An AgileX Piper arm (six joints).
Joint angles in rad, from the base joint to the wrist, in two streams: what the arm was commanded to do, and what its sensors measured. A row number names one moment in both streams.
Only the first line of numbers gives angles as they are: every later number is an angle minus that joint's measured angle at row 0.
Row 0, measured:
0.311, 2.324, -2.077, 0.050, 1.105, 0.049
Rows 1 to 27, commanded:
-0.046, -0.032, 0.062, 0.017, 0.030, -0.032
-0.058, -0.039, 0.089, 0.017, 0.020, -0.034
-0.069, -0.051, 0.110, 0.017, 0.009, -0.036
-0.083, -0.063, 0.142, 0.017, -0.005, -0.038
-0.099, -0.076, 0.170, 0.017, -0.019, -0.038
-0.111, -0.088, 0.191, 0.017, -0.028, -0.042
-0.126, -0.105, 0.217, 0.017, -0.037, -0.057
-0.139, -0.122, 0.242, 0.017, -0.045, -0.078
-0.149, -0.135, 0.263, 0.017, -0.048, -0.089
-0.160, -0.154, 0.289, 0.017, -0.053, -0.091
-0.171, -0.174, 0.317, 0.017, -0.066, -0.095
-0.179, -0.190, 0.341, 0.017, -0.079, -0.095
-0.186, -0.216, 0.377, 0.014, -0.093, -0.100
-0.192, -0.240, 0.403, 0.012, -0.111, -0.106
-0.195, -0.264, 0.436, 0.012, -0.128, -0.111
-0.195, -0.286, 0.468, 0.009, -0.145, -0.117
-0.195, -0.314, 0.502, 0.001, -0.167, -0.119
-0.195, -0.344, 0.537, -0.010, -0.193, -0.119
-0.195, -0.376, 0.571, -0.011, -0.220, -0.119
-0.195, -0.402, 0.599, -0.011, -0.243, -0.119
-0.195, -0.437, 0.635, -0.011, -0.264, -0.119
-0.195, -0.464, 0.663, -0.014, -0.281, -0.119
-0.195, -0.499, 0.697, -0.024, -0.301, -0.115
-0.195, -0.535, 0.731, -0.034, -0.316, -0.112
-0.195, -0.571, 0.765, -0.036, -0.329, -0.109
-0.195, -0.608, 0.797, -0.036, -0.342, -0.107
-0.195, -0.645, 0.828, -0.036, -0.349, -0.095
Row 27, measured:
-0.191, -0.521, 0.724, -0.020, -0.297, -0.111
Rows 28 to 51, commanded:
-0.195, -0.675, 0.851, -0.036, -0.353, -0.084
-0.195, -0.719, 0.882, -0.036, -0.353, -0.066
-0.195, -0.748, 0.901, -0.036, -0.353, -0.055
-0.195, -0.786, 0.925, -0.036, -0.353, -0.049
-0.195, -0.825, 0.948, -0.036, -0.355, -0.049
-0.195, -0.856, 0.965, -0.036, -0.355, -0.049
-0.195, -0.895, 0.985, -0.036, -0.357, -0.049
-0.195, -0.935, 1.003, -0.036, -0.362, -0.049
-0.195, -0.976, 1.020, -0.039, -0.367, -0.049
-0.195, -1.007, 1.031, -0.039, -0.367, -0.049
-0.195, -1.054, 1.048, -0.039, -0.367, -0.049
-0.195, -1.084, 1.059, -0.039, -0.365, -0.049
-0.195, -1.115, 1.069, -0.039, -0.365, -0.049
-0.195, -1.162, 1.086, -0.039, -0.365, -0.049
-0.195, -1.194, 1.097, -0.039, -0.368, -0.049
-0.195, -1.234, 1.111, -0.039, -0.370, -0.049
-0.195, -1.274, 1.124, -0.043, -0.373, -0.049
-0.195, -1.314, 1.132, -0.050, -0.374, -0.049
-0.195, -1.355, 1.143, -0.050, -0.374, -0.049
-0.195, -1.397, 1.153, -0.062, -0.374, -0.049
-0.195, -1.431, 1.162, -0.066, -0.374, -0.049
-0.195, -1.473, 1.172, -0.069, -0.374, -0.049
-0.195, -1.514, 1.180, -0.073, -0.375, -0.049
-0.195, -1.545, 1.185, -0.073, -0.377, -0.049
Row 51, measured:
-0.191, -1.420, 1.159, -0.050, -0.365, -0.049
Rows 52 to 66, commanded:
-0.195, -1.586, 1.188, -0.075, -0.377, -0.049
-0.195, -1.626, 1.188, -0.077, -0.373, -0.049
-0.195, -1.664, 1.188, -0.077, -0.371, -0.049
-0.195, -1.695, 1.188, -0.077, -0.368, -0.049
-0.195, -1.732, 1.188, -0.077, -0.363, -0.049
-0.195, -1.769, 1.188, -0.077, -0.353, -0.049
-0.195, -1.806, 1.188, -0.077, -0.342, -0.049
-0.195, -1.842, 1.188, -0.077, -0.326, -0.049
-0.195, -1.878, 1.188, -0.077, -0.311, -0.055
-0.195, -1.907, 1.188, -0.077, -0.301, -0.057
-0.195, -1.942, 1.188, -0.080, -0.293, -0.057
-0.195, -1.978, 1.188, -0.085, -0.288, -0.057
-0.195, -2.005, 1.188, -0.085, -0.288, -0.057
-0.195, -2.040, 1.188, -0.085, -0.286, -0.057
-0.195, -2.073, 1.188, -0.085, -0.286, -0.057
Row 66, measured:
-0.191, -1.965, 1.183, -0.073, -0.303, -0.049
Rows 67 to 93, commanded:
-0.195, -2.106, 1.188, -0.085, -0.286, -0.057
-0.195, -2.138, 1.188, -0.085, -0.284, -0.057
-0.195, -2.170, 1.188, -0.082, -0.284, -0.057
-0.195, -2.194, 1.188, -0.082, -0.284, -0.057
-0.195, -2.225, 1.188, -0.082, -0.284, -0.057
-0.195, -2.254, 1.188, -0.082, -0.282, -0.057
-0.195, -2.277, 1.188, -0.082, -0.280, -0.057
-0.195, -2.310, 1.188, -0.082, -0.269, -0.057
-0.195, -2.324, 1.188, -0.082, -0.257, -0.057
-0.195, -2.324, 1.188, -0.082, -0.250, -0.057
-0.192, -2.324, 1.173, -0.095, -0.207, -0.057
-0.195, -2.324, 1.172, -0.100, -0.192, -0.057
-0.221, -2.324, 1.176, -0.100, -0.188, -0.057
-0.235, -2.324, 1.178, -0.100, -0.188, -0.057
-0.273, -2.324, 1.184, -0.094, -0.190, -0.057
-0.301, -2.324, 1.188, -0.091, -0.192, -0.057
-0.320, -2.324, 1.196, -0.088, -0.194, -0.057
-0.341, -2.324, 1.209, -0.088, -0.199, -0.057
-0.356, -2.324, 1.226, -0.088, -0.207, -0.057
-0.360, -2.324, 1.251, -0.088, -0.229, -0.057
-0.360, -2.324, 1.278, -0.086, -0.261, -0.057
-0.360, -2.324, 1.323, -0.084, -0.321, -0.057
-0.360, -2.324, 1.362, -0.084, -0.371, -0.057
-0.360, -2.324, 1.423, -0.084, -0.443, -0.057
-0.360, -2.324, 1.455, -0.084, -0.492, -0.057
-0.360, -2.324, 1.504, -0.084, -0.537, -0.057
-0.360, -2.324, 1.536, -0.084, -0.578, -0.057
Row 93, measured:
-0.355, -2.320, 1.424, -0.085, -0.420, -0.055
